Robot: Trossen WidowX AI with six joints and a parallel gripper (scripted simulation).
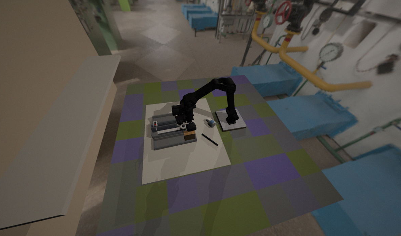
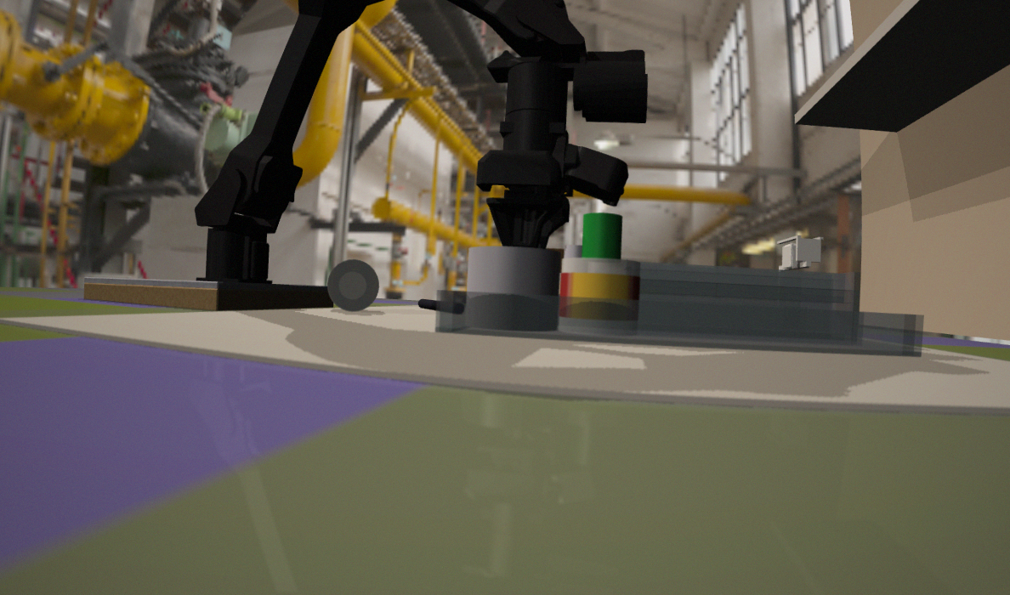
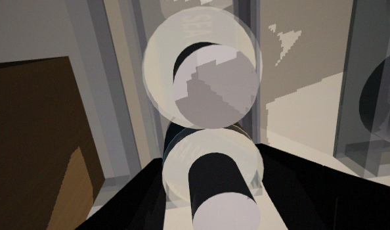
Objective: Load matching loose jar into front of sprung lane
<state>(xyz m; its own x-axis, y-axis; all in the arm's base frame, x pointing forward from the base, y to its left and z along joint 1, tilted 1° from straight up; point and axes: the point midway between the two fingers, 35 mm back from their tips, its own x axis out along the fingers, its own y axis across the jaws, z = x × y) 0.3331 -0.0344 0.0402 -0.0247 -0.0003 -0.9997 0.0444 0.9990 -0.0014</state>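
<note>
My gripper tip is 2 cm short of the brown box, 8 cm to the right of it and 1 cm below it. From my gripper tip the other things lie so: red mark 23 cm ahead, 5 cm to the right, 4 cm above; then black rod 11 cm behind, 14 cm to the left, 3 cm below; then grey cylinder 13 cm to the right.
</note>
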